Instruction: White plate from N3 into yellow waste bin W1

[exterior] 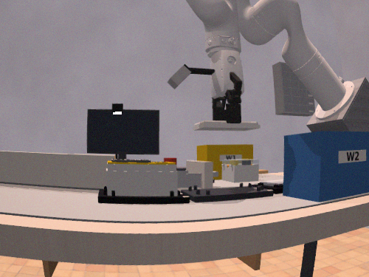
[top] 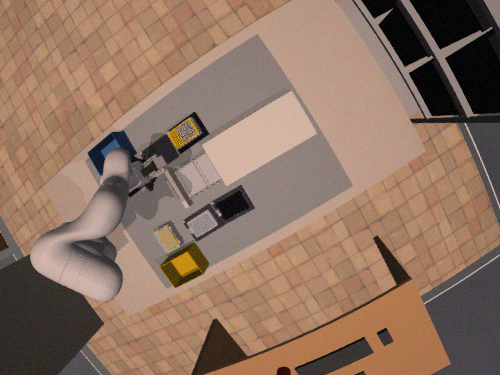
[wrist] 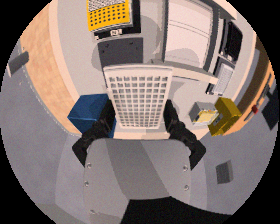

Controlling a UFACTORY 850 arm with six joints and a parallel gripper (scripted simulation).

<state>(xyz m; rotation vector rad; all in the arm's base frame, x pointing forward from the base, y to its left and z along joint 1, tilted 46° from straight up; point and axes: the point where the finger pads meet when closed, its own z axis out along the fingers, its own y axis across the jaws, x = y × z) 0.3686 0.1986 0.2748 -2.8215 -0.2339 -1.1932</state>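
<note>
Now: hand 50 mm past the yellow bin W1, 480 mm to the left of it and 120 mm above it. From my hand the other things lie so: yellow tip box 170 mm ahead, 90 mm to the left, 110 mm below; then white plate 10 mm below; then drawer 160 mm ahead, 100 mm to the right, 140 mm below.
</note>
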